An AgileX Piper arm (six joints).
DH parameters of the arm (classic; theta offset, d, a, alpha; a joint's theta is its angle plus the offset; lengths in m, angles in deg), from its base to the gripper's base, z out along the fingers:
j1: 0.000 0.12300 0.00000 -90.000
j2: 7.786 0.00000 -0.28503 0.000
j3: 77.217 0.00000 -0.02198 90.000
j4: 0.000 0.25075 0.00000 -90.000
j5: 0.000 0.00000 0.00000 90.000
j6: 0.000 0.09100 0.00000 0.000
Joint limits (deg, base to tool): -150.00..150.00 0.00..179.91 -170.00..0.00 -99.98..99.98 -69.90..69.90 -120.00..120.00
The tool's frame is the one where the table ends.
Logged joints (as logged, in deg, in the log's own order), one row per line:
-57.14 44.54 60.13 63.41 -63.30 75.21
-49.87 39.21 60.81 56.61 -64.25 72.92
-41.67 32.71 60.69 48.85 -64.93 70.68
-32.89 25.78 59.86 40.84 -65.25 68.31
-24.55 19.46 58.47 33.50 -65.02 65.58
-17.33 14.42 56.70 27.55 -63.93 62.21
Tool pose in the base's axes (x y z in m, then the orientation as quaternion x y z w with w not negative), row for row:
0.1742 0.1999 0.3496 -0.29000 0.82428 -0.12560 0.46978
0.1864 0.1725 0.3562 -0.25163 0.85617 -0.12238 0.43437
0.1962 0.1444 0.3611 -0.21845 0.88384 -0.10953 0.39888
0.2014 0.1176 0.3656 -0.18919 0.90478 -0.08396 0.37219
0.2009 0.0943 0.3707 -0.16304 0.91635 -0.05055 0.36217
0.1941 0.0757 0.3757 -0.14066 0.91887 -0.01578 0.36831
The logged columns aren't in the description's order. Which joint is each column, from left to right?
Columns, left to right: j4, j6, j5, j1, j3, j2.
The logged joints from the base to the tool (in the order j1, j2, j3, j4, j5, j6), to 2 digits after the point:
63.41 75.21 -63.30 -57.14 60.13 44.54
56.61 72.92 -64.25 -49.87 60.81 39.21
48.85 70.68 -64.93 -41.67 60.69 32.71
40.84 68.31 -65.25 -32.89 59.86 25.78
33.50 65.58 -65.02 -24.55 58.47 19.46
27.55 62.21 -63.93 -17.33 56.70 14.42

